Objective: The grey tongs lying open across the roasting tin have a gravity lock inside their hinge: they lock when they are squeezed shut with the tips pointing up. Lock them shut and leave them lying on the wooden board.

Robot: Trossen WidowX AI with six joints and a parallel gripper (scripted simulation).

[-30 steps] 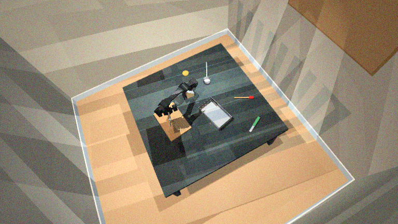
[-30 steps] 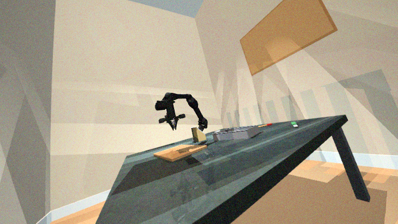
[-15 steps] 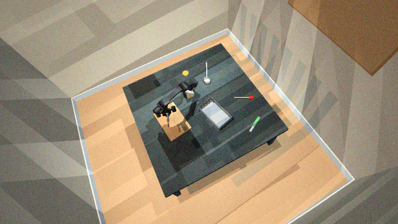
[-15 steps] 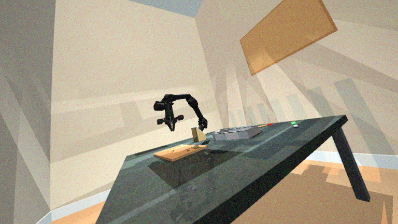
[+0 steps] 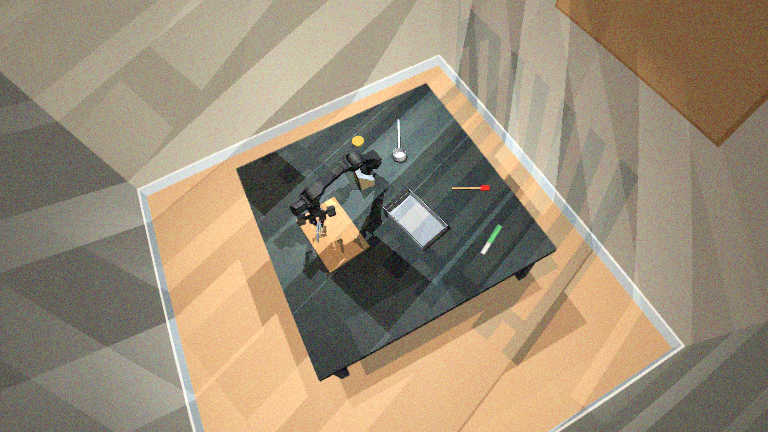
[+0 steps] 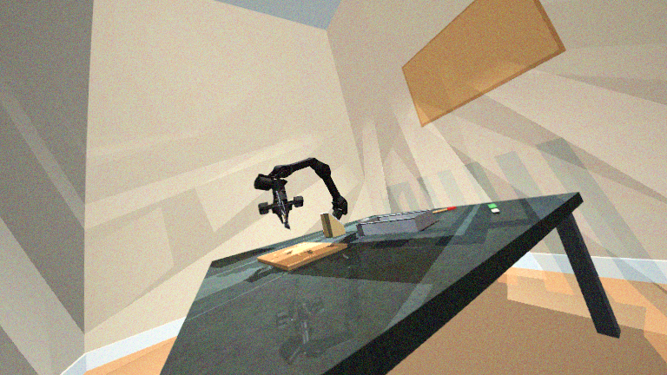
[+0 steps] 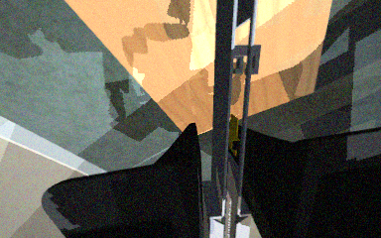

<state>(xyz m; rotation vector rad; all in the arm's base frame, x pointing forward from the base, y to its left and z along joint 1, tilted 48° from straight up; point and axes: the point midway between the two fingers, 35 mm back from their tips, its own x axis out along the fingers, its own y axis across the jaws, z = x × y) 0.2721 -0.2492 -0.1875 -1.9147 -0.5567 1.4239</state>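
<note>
My gripper tip is now 130 mm above the wooden board, 30 mm to the right of it and 20 mm past it. Also, from my gripper tip: roasting tin 460 mm to the left, 110 mm below, 70 mm ahead.
</note>
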